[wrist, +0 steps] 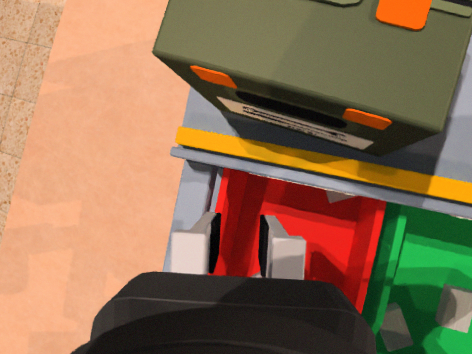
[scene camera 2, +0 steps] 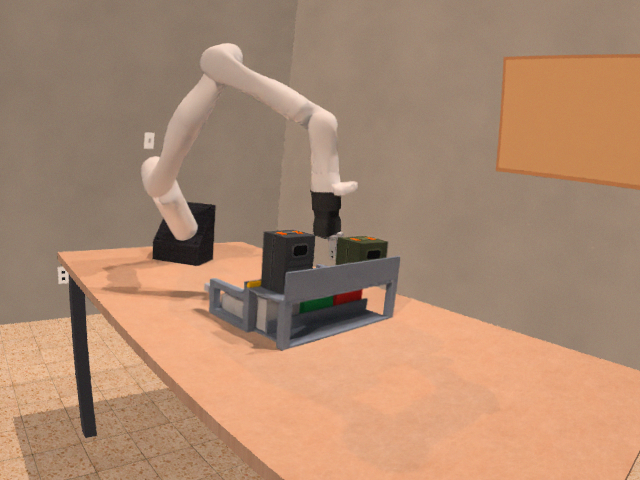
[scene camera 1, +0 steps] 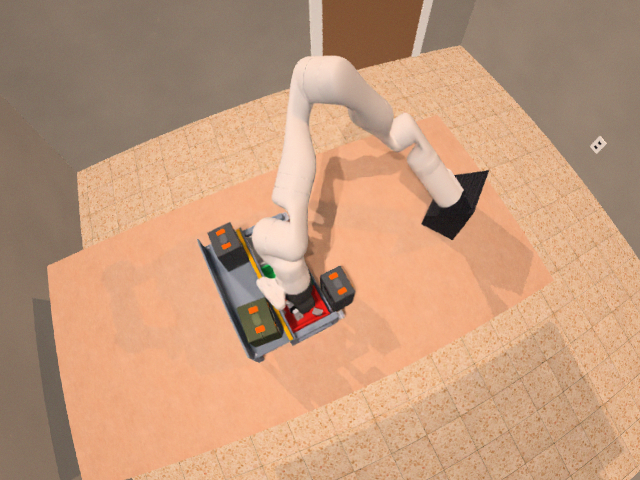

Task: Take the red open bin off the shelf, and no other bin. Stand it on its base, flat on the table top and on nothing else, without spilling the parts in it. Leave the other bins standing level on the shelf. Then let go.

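Where they show: gripper, fingertip midpoint: [wrist: 239,234] [scene camera 1: 297,314]; arm's base, link origin: [scene camera 2: 185,229] [scene camera 1: 449,197].
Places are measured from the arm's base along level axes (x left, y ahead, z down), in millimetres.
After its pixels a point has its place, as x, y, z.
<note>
The red open bin [scene camera 1: 310,321] @[8, 598, 30] [scene camera 2: 347,297] @[-71, 689, 66] [wrist: 330,237] @[-74, 601, 102] stands in the lower row of the grey shelf [scene camera 1: 233,285] @[-213, 707, 10] [scene camera 2: 343,279] @[-213, 749, -17] [wrist: 194,187] @[16, 642, 26], at one end, with small grey parts in it. The green bin [scene camera 1: 267,270] @[-205, 596, 63] [scene camera 2: 316,303] @[-180, 666, 64] [wrist: 435,257] @[-156, 587, 102] is right beside it, also holding grey parts. My gripper [scene camera 1: 295,311] @[-22, 618, -17] [scene camera 2: 333,246] @[-22, 618, -17] [wrist: 239,234] @[-22, 618, -17] is partly open with nothing between its fingers. It points down above the red bin. In the wrist view the left finger overlaps the bin's left side wall and the right finger is over its inside. The hand hides the bin's near end.
An olive box [scene camera 1: 259,321] @[-53, 709, -87] [scene camera 2: 361,250] @[-115, 736, -68] [wrist: 320,55] @[-60, 684, -86] stands on the upper deck behind a yellow strip [scene camera 1: 249,255] @[-254, 615, 0] [wrist: 300,157] @[-52, 659, -1]. A dark box [scene camera 1: 227,245] @[-266, 654, -112] [scene camera 2: 286,258] @[-333, 679, -67] stands at the deck's other end. Another dark box [scene camera 1: 337,287] @[-9, 485, -20] stands beside the red bin's near side. Pale bin sides [scene camera 2: 262,314] @[-328, 622, 68] show low in the shelf.
</note>
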